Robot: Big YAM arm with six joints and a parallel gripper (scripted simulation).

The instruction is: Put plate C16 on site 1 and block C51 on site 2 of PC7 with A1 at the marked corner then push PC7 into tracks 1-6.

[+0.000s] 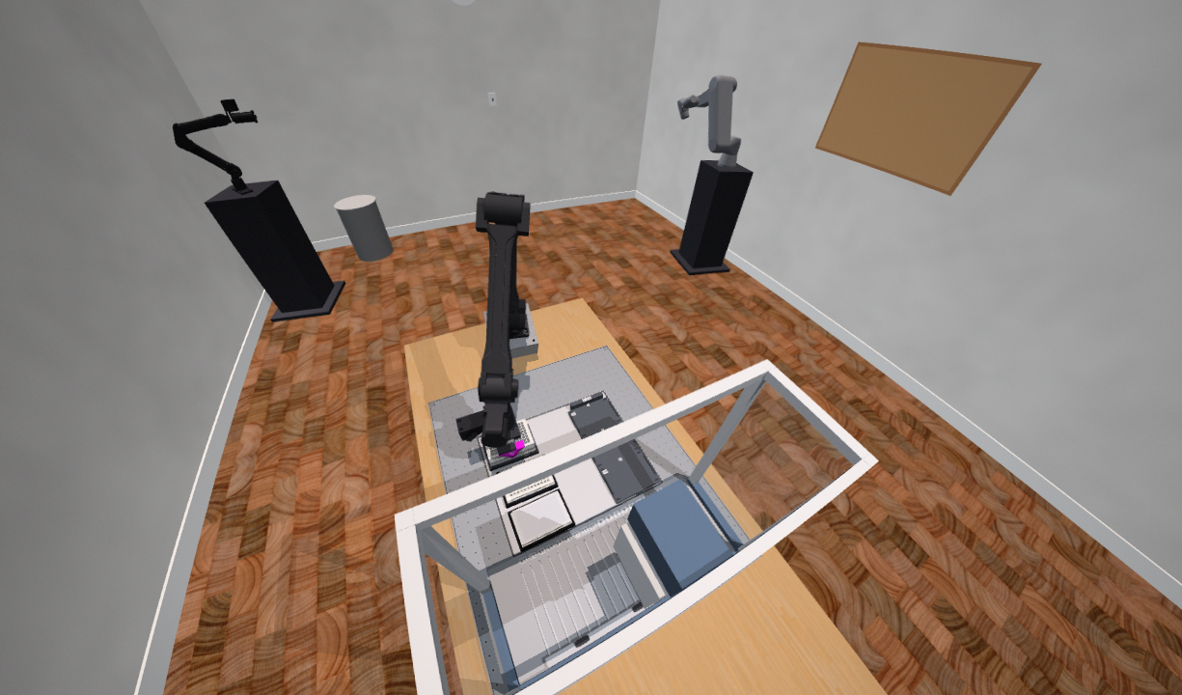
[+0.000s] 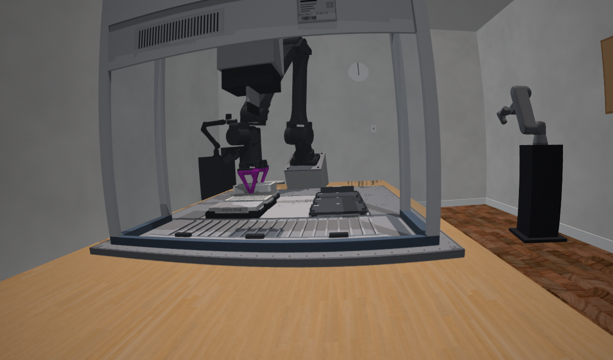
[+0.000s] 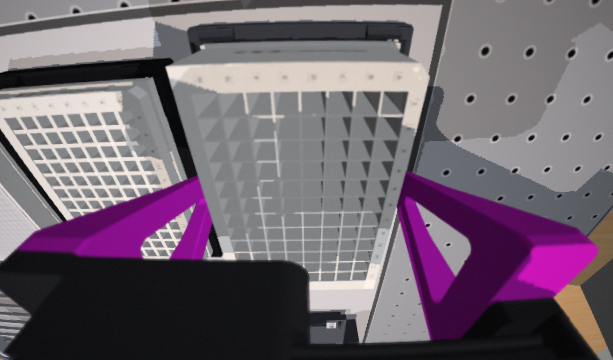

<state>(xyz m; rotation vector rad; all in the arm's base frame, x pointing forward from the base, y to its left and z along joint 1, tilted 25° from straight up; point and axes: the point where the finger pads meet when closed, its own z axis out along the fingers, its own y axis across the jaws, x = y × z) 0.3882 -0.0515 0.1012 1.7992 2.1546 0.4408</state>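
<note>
My gripper is now 30 mm above the nest S1. From my hand the other things lie so: nest S3: 220 mm ahead, 60 mm to the left, 30 mm below; then carrier PC7: 60 mm ahead, 290 mm to the left, 20 mm below; then 96-well plate C15: 110 mm ahead, 40 mm to the left, 20 mm below.
</note>
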